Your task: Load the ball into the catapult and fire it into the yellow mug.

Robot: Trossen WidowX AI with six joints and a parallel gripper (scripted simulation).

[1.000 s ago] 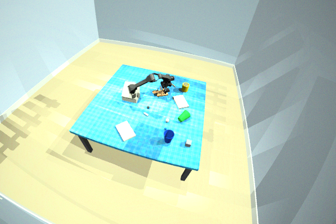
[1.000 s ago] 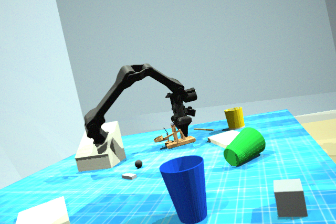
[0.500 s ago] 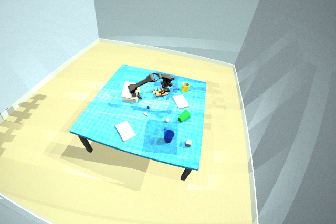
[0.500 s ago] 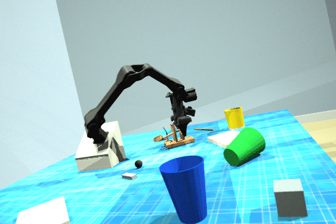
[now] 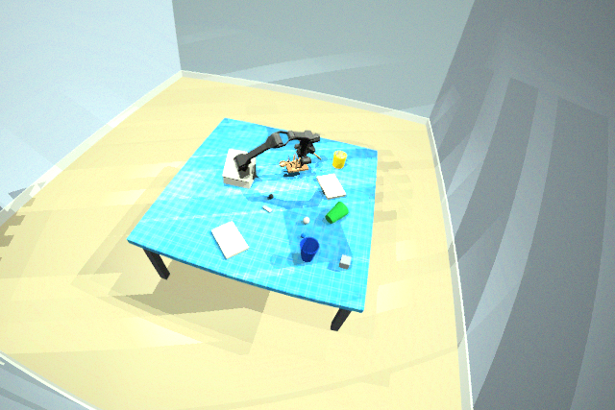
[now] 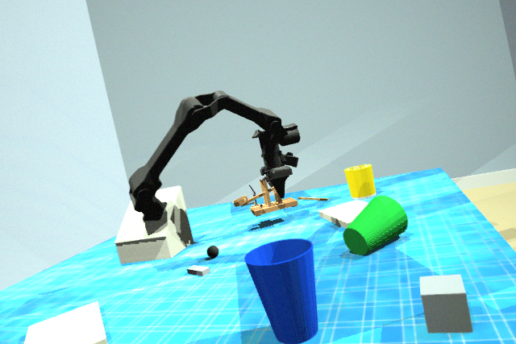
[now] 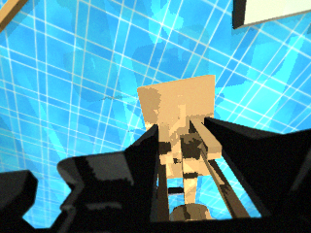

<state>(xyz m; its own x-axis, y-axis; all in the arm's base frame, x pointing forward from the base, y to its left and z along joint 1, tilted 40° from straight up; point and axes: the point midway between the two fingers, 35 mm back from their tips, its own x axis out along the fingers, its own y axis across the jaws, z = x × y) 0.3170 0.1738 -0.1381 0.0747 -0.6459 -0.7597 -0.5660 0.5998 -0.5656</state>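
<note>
Now: the black ball 90 mm behind my gripper tip, 300 mm to the right of it and 60 mm below it. From my gripper tip the other things lie so: yellow mug (230 mm ahead, 170 mm to the left, 40 mm below); then thin wooden stick (30 mm ahead, 230 mm to the left, 70 mm below); then wooden catapult (60 mm behind, 30 mm to the right, 20 mm above).
</note>
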